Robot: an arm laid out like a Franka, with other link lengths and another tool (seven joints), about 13 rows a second.
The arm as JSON. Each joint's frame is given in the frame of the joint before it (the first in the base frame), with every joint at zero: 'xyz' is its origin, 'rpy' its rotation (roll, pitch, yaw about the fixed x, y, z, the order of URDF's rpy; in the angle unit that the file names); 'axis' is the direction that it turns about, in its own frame. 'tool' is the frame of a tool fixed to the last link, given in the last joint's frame.
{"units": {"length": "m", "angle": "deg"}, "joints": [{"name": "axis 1", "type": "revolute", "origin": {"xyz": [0.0, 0.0, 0.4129], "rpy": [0.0, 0.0, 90.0]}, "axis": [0.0, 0.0, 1.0]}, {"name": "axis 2", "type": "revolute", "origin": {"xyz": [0.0, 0.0, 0.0], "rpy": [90.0, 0.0, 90.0]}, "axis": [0.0, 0.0, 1.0]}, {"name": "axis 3", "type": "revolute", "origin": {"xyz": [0.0, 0.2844, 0.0], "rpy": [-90.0, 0.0, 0.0]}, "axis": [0.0, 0.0, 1.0]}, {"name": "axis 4", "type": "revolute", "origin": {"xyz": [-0.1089, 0.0, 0.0], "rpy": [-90.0, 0.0, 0.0]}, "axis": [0.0, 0.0, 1.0]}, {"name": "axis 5", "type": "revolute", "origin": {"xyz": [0.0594, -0.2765, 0.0], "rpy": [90.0, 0.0, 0.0]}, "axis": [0.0, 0.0, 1.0]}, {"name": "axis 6", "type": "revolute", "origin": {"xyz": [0.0, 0.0, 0.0], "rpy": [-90.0, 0.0, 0.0]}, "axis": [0.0, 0.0, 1.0]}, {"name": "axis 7", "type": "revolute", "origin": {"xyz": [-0.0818, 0.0, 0.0], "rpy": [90.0, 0.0, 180.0]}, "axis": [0.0, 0.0, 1.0]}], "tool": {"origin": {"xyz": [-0.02, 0.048, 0.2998], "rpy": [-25.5, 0.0, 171.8]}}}
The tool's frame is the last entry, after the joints.
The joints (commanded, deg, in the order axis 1, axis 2, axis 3, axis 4, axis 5, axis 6, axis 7), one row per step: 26.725 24.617 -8.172 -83.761 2.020 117.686 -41.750; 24.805 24.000 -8.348 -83.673 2.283 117.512 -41.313; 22.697 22.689 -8.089 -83.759 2.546 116.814 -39.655; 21.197 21.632 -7.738 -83.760 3.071 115.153 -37.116; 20.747 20.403 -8.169 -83.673 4.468 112.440 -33.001; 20.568 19.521 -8.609 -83.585 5.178 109.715 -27.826; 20.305 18.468 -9.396 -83.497 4.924 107.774 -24.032; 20.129 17.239 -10.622 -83.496 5.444 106.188 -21.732; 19.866 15.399 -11.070 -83.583 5.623 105.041 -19.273; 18.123 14.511 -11.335 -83.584 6.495 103.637 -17.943
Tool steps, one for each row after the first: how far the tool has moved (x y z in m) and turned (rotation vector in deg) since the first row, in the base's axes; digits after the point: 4 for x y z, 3 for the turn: 0.0056 -0.0218 0.0069 0.491 -0.418 -2.590; 0.0065 -0.0425 0.0182 1.433 -0.696 -6.186; -0.0003 -0.0557 0.0243 2.415 0.213 -10.026; -0.0148 -0.0632 0.0301 3.937 2.107 -15.283; -0.0308 -0.0702 0.0330 4.719 4.179 -21.130; -0.0404 -0.0839 0.0406 4.662 4.878 -25.815; -0.0479 -0.0967 0.0500 5.238 5.338 -29.484; -0.0545 -0.1036 0.0652 6.217 5.021 -32.550; -0.0610 -0.1200 0.0706 7.177 5.862 -35.916
